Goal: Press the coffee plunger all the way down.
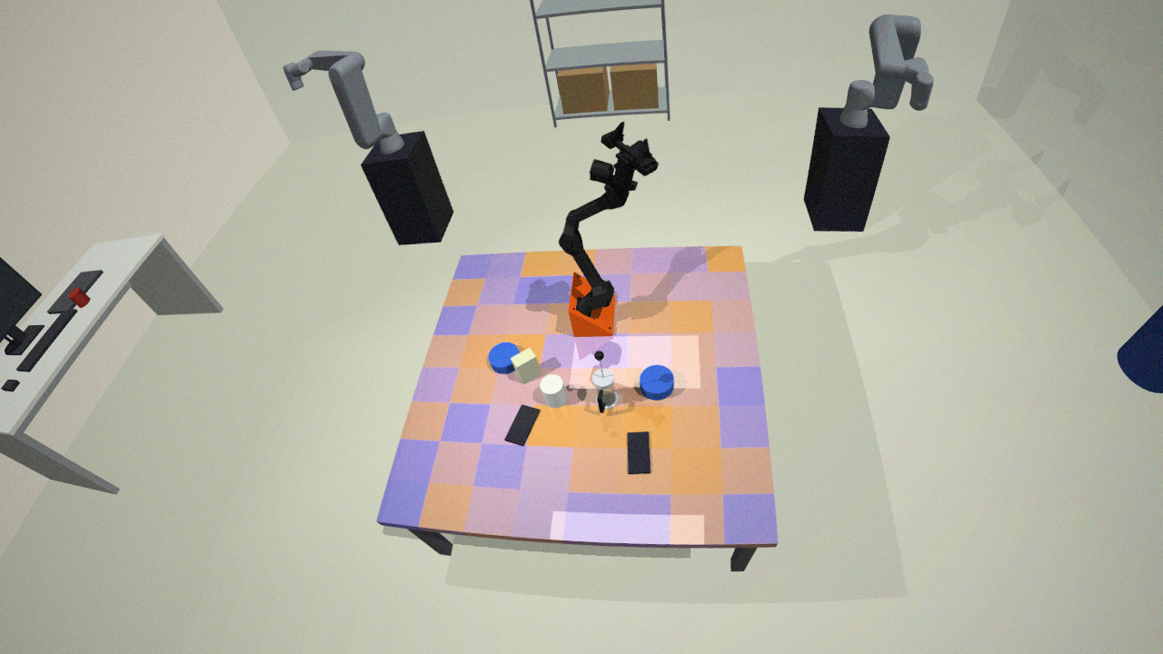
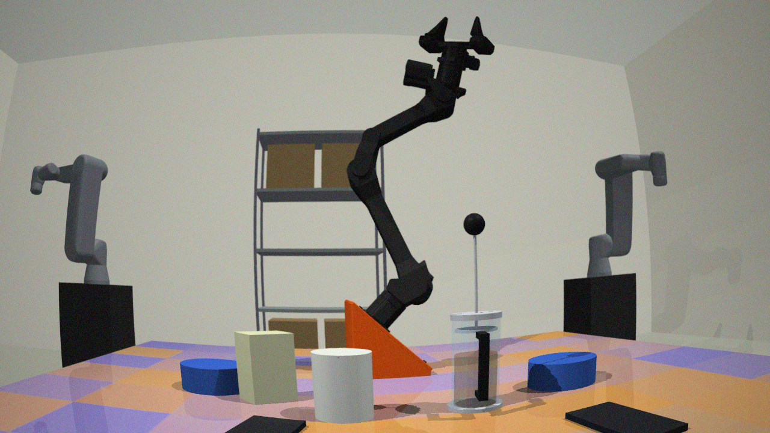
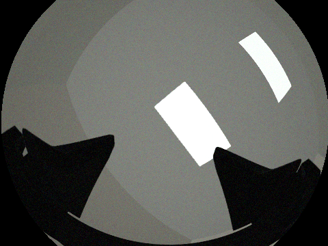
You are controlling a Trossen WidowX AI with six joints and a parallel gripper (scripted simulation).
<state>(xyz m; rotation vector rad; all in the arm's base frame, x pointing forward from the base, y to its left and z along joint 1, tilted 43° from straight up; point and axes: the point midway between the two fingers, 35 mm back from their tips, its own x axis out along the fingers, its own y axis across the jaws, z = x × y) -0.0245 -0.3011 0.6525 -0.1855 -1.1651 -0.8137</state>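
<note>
My gripper tip is 700 mm above the coffee press, 380 mm short of it and 140 mm to the left of it.
</note>
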